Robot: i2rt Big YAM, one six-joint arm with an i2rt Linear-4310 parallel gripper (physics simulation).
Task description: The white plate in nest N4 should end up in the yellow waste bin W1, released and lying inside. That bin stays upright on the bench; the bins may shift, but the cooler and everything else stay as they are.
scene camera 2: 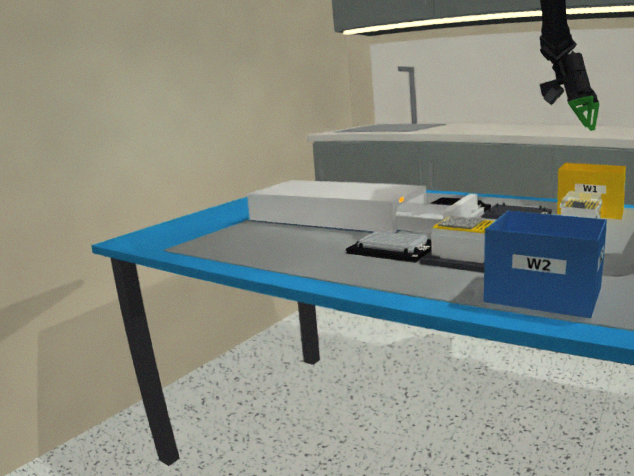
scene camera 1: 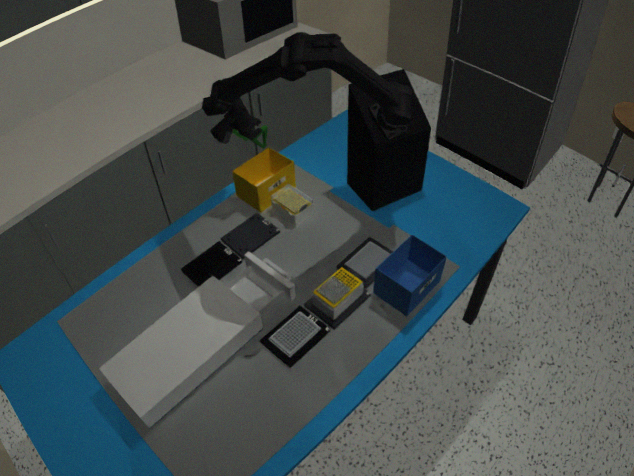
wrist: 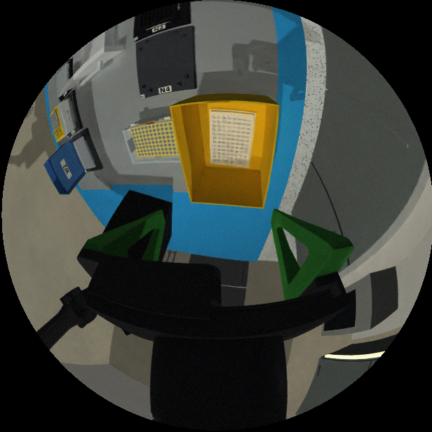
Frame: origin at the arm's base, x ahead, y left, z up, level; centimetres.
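Seen in the pictures: gripper, fingertip midpoint: (scene camera 2: pixel 590 128) (scene camera 1: pixel 256 143); arm's base, origin of the base link: (scene camera 1: pixel 386 119).
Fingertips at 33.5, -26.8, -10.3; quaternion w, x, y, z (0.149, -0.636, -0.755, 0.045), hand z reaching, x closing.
Offsets run from my fingertips to a thing's top centre, as dx, dy, dz. "spot": to the spot under its first point.
The white plate (wrist: pixel 232 139) lies inside the yellow bin W1 {-1.2, +0.6, -10.3} (scene camera 1: pixel 247 193) (scene camera 2: pixel 591 175) (wrist: pixel 227 187), on its floor in the wrist view; the bin walls hide it in both scene views. The bin stands upright on the bench. Nest N4 {+14.6, +16.1, -20.1} (scene camera 1: pixel 249 234) (wrist: pixel 166 60) is a dark grey holder with no plate on it. My gripper (scene camera 1: pixel 250 138) (scene camera 2: pixel 592 128) (wrist: pixel 217 215) is open and empty, its green fingers spread wide, in the air above the bin and apart from it and the plate.
A clear box with a yellow rack {spot: -2.5, +16.0, -15.4} (scene camera 1: pixel 291 199) (wrist: pixel 154 141) stands close beside W1. Blue bin W2 {-13.0, +63.1, -10.3} (scene camera 1: pixel 391 289) (scene camera 2: pixel 537 292) (wrist: pixel 67 167) is near the front edge. A long white device (scene camera 1: pixel 179 343) (scene camera 2: pixel 317 210), a yellow-topped box {+7.1, +54.3, -14.6} (scene camera 1: pixel 337 292) and other dark nests are on the bench.
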